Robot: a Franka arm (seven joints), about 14 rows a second.
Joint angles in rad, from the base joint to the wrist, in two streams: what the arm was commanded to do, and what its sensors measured. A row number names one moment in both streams.
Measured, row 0:
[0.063 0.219 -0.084 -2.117 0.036 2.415 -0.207]
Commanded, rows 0 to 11:
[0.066 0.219 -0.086 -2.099 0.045 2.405 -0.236]
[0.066 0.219 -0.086 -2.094 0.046 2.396 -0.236]
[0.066 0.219 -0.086 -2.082 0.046 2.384 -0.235]
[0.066 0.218 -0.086 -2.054 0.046 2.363 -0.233]
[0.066 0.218 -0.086 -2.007 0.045 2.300 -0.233]
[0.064 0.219 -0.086 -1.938 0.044 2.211 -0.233]
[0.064 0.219 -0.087 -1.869 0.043 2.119 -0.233]
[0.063 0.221 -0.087 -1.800 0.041 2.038 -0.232]
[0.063 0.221 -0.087 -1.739 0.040 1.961 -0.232]
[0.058 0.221 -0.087 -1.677 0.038 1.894 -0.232]
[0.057 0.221 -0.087 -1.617 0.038 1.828 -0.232]
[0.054 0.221 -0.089 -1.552 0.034 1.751 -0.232]
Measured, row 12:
[0.060 0.210 -0.084 -1.690 0.035 1.886 -0.209]
